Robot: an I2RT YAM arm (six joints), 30 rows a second.
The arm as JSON. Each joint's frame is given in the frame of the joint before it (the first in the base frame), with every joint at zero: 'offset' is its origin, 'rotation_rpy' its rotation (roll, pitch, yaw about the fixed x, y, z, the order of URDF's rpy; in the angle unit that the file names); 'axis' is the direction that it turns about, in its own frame. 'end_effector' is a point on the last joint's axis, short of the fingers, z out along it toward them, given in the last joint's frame.
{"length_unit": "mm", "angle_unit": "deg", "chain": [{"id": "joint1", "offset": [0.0, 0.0, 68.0], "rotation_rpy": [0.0, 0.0, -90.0], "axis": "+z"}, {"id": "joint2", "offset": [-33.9, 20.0, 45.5], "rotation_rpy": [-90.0, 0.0, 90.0], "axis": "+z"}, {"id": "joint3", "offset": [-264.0, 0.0, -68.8], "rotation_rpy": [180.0, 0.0, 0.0], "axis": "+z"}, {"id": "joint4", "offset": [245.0, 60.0, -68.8], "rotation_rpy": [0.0, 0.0, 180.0], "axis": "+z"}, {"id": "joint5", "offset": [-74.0, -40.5, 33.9], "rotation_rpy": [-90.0, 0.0, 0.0], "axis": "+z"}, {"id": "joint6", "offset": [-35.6, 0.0, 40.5], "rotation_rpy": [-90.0, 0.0, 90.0], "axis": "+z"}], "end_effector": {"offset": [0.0, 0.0, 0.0], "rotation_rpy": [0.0, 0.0, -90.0]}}
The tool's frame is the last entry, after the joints.
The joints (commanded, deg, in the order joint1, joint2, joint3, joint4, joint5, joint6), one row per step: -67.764 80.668 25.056 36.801 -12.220 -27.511; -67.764 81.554 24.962 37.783 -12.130 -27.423; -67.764 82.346 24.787 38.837 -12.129 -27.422; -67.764 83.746 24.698 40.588 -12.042 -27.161; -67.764 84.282 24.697 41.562 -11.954 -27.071; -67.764 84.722 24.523 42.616 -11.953 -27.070; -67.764 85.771 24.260 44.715 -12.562 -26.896; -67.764 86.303 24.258 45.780 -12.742 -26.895; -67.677 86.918 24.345 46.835 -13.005 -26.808; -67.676 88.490 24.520 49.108 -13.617 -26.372
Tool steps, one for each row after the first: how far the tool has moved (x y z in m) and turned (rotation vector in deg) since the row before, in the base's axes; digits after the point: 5 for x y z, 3 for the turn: 0.00038 -0.00108 -0.00256 0.035 -0.042 -0.113; 0.00028 -0.00069 -0.00243 -0.080 -0.033 -0.001; 0.00070 -0.00185 -0.00342 -0.111 -0.277 -0.164; 0.00034 -0.00098 -0.00061 -0.366 -0.210 -0.111; 0.00012 -0.00030 -0.00088 -0.407 -0.167 -0.001; 0.00070 -0.00074 -0.00208 -0.565 -0.601 0.532; 0.00046 -0.00085 -0.00043 -0.472 -0.249 0.172; 0.00103 -0.00100 -0.00040 -0.411 -0.335 0.316; 0.00145 -0.00255 -0.00208 -0.501 -0.823 0.479
